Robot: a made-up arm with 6 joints. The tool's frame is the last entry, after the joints. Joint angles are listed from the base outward. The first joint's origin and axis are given. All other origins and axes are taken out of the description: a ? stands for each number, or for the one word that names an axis. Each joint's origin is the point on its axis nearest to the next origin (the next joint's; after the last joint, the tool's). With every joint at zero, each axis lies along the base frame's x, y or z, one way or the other. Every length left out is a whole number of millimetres.
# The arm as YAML. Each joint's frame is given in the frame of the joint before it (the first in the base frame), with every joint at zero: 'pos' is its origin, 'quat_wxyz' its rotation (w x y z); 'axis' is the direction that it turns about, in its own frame. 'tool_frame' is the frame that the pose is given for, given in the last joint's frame.
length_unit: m
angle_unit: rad
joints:
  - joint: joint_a
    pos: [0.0, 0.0, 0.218]
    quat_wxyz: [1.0, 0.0, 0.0, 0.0]
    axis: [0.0, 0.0, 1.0]
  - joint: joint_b
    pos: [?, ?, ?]
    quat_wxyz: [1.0, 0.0, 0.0, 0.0]
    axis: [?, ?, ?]
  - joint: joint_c
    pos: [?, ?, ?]
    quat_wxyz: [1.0, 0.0, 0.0, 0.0]
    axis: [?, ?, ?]
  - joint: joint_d
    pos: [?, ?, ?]
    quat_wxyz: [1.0, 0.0, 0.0, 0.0]
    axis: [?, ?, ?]
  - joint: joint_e
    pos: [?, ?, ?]
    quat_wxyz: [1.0, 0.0, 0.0, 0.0]
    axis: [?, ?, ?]
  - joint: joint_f
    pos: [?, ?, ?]
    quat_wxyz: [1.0, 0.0, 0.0, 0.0]
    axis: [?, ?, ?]
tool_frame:
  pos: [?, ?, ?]
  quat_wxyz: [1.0, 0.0, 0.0, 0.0]
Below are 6 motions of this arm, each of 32 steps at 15 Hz.
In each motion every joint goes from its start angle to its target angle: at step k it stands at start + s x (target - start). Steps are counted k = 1, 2, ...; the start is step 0. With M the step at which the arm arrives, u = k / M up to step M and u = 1 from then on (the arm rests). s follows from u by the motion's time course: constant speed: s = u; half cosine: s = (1 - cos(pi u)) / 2; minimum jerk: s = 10 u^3 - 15 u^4 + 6 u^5.
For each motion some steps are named. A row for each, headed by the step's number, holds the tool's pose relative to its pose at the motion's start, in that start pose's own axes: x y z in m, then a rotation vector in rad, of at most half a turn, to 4 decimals.
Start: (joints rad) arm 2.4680 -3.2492 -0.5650 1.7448 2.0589 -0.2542
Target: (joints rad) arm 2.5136 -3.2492 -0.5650 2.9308 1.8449 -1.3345
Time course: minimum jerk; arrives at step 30
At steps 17, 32:
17: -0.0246 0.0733 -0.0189 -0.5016 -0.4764 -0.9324
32: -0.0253 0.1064 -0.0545 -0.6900 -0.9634 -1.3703

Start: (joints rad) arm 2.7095 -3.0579 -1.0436 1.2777 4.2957 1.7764
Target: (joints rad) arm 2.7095 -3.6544 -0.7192 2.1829 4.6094 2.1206
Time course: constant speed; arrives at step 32
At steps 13, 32:
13: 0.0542 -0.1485 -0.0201 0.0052 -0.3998 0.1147
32: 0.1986 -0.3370 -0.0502 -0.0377 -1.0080 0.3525

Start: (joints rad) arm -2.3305 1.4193 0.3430 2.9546 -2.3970 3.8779
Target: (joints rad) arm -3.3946 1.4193 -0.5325 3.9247 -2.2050 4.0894
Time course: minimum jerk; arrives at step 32
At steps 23, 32:
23: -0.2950 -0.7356 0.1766 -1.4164 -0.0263 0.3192
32: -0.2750 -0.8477 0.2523 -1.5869 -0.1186 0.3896

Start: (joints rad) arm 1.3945 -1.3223 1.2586 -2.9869 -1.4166 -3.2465
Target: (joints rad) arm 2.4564 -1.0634 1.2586 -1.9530 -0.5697 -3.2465
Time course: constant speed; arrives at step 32
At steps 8, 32:
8: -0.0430 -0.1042 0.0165 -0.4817 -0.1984 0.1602
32: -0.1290 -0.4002 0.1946 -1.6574 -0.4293 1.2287

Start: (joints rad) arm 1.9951 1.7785 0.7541 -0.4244 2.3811 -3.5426
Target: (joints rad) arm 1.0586 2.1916 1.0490 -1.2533 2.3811 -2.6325
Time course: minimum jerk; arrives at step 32
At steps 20, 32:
20: 0.2460 0.2800 0.3813 -0.0300 -0.5255 0.5013
32: 0.3365 0.2658 0.5251 -0.1731 -0.5919 0.5725

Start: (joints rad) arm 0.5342 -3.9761 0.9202 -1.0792 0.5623 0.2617
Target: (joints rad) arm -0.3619 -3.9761 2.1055 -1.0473 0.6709 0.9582
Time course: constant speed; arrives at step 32
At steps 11, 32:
11: 0.2041 0.1338 0.0313 -0.4105 0.3284 0.2732
32: 0.4538 0.3515 -0.2363 -1.1551 0.9354 0.4647

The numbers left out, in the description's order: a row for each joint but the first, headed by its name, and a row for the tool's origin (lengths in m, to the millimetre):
joint_b: xyz 0.0 0.036 0.0, axis 0.0 1.0 0.0
joint_c: xyz 0.0 0.0 0.607, axis 0.0 1.0 0.0
joint_d: xyz 0.0 0.0 0.443, axis 0.0 0.0 1.0
joint_e: xyz 0.0 0.0 0.0, axis 0.0 1.0 0.0
joint_f: xyz 0.0 0.0 0.129, axis 0.0 0.0 1.0
tool: xyz 0.0 0.0 0.0

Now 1 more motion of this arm.
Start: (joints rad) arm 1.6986 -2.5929 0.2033 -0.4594 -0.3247 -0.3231
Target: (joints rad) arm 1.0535 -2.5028 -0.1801 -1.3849 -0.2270 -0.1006
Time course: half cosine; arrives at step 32
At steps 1, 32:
1: -0.0010 0.0006 0.0002 -0.0006 -0.0011 -0.0003
32: -0.4163 0.1123 -0.0098 -0.0203 -0.3762 -0.1422

